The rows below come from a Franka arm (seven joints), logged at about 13 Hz.
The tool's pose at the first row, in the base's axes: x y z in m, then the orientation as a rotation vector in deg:
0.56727 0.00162 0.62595 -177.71 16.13 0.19
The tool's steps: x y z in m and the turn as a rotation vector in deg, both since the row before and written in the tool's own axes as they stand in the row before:
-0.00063 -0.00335 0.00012 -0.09 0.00 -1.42
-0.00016 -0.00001 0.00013 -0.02 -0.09 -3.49
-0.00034 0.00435 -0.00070 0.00 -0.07 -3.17
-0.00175 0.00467 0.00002 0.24 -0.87 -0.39
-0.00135 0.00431 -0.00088 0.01 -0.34 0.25
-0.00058 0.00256 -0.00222 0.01 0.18 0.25
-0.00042 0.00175 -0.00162 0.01 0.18 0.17
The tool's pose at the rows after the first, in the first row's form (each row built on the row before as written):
0.56725 0.00503 0.62592 -177.98 13.93 0.17
0.56709 0.00507 0.62579 -178.33 8.50 0.24
0.56634 0.00076 0.62638 -178.49 3.56 0.29
0.56440 -0.00383 0.62625 -178.24 2.93 1.63
0.56292 -0.00812 0.62703 -178.21 3.31 2.16
0.56230 -0.01072 0.62919 -178.20 3.70 1.89
0.56184 -0.01250 0.63077 -178.19 3.97 1.61

